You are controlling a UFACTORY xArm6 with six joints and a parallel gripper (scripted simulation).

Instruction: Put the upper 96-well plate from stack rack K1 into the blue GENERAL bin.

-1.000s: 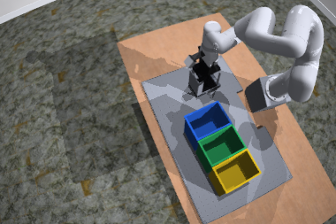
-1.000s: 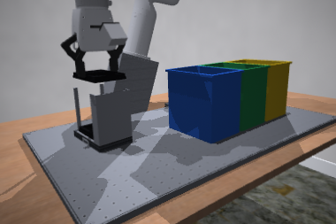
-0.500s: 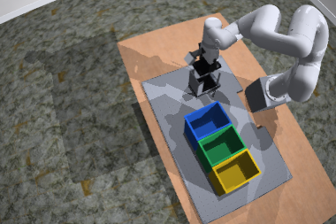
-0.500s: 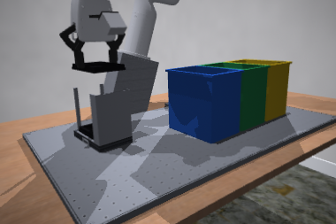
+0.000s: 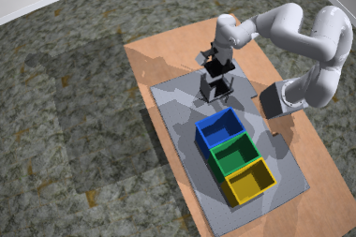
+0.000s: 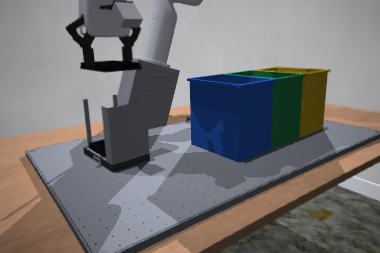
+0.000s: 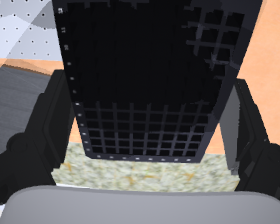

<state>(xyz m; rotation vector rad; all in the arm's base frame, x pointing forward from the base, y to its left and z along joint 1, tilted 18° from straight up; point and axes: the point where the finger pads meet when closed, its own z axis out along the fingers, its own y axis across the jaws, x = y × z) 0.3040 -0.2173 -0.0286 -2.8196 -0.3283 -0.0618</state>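
The blue bin lies 280 mm to the left of my hand, 150 mm below it and 80 mm ahead of it. The rest, counted from my hand: yellow bin 530 mm to the left, 150 mm below, 20 mm ahead; then green bin 400 mm to the left, 150 mm below, 50 mm ahead.
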